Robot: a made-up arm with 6 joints.
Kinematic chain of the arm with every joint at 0, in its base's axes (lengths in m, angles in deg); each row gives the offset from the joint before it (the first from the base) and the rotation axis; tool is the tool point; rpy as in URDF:
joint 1: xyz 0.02 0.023 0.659 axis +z
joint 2: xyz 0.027 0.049 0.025 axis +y
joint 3: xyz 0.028 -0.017 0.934 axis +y
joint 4: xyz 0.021 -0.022 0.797 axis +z
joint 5: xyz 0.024 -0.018 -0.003 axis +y
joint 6: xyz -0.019 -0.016 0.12 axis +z
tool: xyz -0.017 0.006 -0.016 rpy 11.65 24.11 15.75
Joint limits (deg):
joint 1: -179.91..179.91
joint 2: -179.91..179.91
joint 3: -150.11..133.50
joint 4: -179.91..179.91
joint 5: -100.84..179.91
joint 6: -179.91..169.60
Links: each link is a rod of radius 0.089 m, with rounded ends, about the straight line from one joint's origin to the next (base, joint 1, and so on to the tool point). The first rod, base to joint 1, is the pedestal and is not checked.
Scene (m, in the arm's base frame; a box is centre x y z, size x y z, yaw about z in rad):
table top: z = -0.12
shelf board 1: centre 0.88 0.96 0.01 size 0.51 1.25 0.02 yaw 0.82
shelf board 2: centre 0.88 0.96 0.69 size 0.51 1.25 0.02 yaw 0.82
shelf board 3: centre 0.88 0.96 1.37 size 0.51 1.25 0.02 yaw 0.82
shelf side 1: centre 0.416 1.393 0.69 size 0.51 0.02 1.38 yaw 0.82
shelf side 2: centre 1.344 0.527 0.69 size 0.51 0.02 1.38 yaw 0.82
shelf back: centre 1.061 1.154 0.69 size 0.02 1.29 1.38 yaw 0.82
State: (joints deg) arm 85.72 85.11 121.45 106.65 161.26 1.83
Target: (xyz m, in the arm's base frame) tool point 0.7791 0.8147 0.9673
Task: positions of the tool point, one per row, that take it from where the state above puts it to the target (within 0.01 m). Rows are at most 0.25 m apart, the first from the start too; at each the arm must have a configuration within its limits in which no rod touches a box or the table.
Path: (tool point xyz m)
1: 0.0916 0.7550 0.2680
2: 0.2381 0.7926 0.4403
3: 0.3763 0.7659 0.6206
4: 0.4836 0.6835 0.7993
5: 0.5430 0.5617 0.9673
6: 0.6689 0.6902 0.9694
7: 0.7790 0.8147 0.9672

